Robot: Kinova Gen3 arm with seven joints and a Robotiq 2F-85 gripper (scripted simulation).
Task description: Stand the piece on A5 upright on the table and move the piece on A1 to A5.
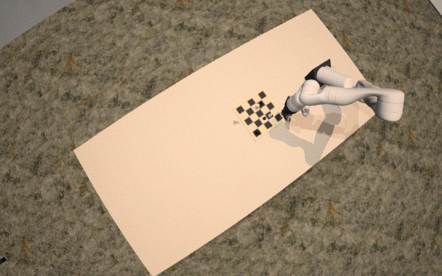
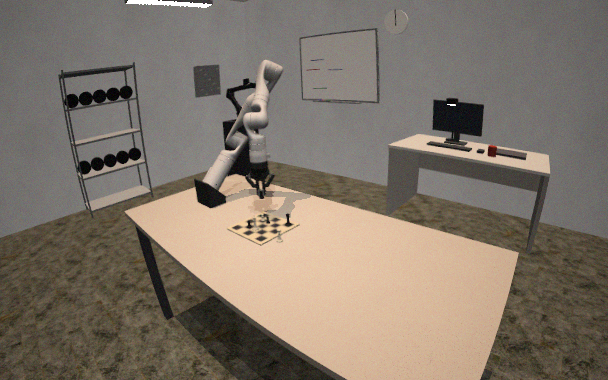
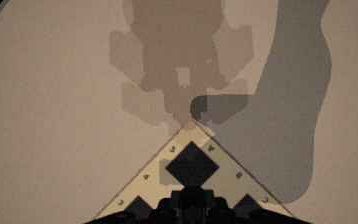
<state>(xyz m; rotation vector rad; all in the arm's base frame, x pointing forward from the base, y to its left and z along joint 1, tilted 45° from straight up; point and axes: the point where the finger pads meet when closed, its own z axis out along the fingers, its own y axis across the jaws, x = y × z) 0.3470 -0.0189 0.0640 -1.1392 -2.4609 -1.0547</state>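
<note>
Right now my hand is 100 mm above the white pawn, 30 mm to the left of it and 30 mm short of it. Also, from my hand: chessboard 120 mm below, 80 mm to the right, 70 mm ahead.
</note>
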